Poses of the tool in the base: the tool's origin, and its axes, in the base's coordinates. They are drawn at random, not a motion.
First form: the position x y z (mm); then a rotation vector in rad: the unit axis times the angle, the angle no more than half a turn.
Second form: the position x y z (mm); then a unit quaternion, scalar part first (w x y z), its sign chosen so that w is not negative. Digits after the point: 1 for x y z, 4 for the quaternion.
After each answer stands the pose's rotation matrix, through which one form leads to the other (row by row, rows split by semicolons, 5 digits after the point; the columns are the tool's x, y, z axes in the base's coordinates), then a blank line. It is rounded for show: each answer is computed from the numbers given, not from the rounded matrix.
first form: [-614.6 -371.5 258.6 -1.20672 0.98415 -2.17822]
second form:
[-614.6 -371.5 258.6 0.2299 -0.4386 0.3577 -0.7917]
-0.50951 0.05031 0.85899; -0.67787 -0.63835 -0.36470; 0.52999 -0.76810 0.35935

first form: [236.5 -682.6 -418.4 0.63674 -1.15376 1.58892]
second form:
[236.5 -682.6 -418.4 0.5130 0.2648 -0.4798 0.6607]
-0.33348 -0.93195 -0.14234; 0.42381 -0.01334 -0.90565; 0.84212 -0.36235 0.39942

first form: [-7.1 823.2 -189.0 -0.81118 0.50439 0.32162]
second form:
[-7.1 823.2 -189.0 0.8757 -0.3886 0.2417 0.1541]
0.83572 -0.45770 0.30346; 0.08203 0.65043 0.75512; -0.54300 -0.60618 0.58113

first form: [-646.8 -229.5 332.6 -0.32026 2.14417 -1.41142]
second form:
[-646.8 -229.5 332.6 0.2738 -0.1191 0.7972 -0.5248]
-0.82172 0.09751 0.56149; -0.47719 0.42092 -0.77144; -0.31157 -0.90184 -0.29934

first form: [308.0 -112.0 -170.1 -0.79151 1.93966 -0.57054]
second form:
[308.0 -112.0 -170.1 0.4664 -0.3225 0.7902 -0.2324]
-0.35703 -0.29285 0.88700; -0.72647 0.68396 -0.06660; -0.58717 -0.66816 -0.45695

